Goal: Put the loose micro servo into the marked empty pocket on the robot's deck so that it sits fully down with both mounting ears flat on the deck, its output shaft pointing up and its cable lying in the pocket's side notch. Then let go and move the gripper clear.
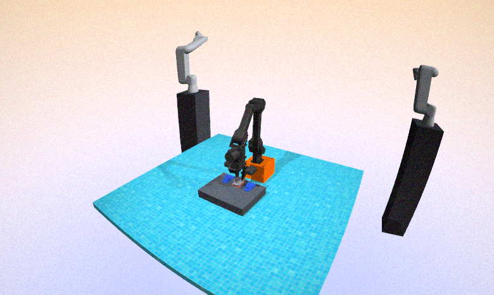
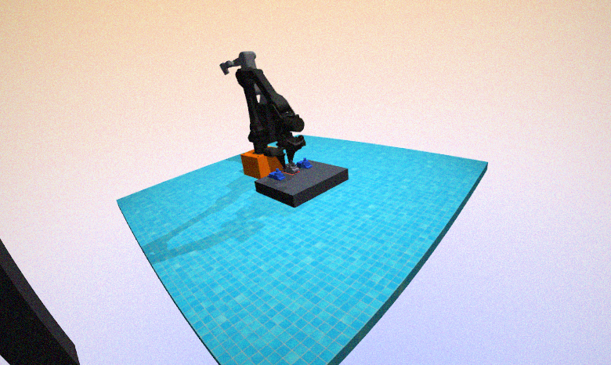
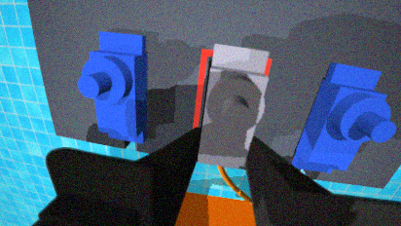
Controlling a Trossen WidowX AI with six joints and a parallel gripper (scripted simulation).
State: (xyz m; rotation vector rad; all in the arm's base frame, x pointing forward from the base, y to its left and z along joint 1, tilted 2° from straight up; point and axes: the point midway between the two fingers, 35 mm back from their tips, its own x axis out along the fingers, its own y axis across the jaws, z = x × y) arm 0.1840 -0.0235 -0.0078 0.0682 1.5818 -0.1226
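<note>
Right now the dark grey deck is 12 cm ahead of my gripper tip, 1 cm to the right of it and 4 cm below it.
</note>
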